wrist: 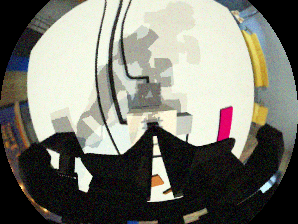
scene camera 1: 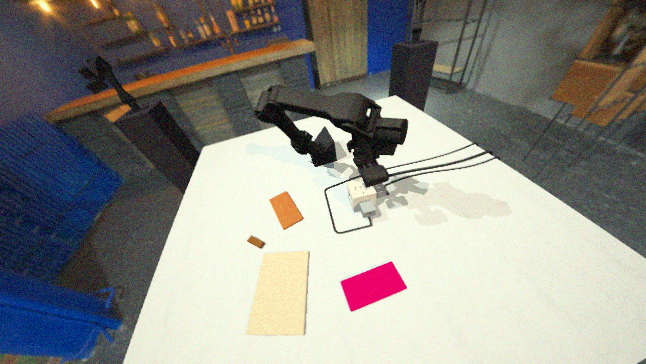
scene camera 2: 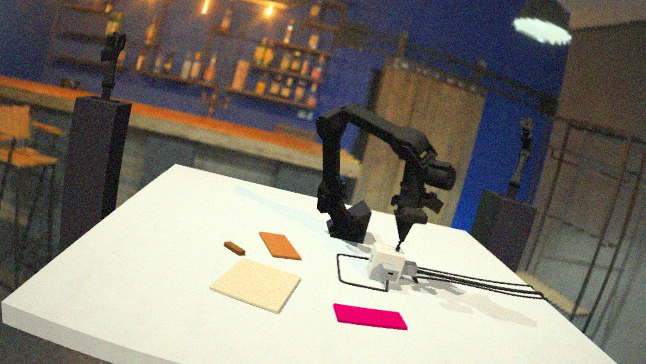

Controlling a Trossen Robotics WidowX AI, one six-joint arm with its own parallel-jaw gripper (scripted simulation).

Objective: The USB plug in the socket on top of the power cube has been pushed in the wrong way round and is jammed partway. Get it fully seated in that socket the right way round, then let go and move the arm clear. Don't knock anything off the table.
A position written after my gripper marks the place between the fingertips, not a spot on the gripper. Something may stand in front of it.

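Observation:
Magenta card (scene camera 1: 370, 286), (scene camera 2: 346, 314). White power cube (scene camera 2: 381, 253), (scene camera 1: 356, 193). My gripper (scene camera 2: 401, 241), (scene camera 1: 367, 179), (wrist: 154, 130).

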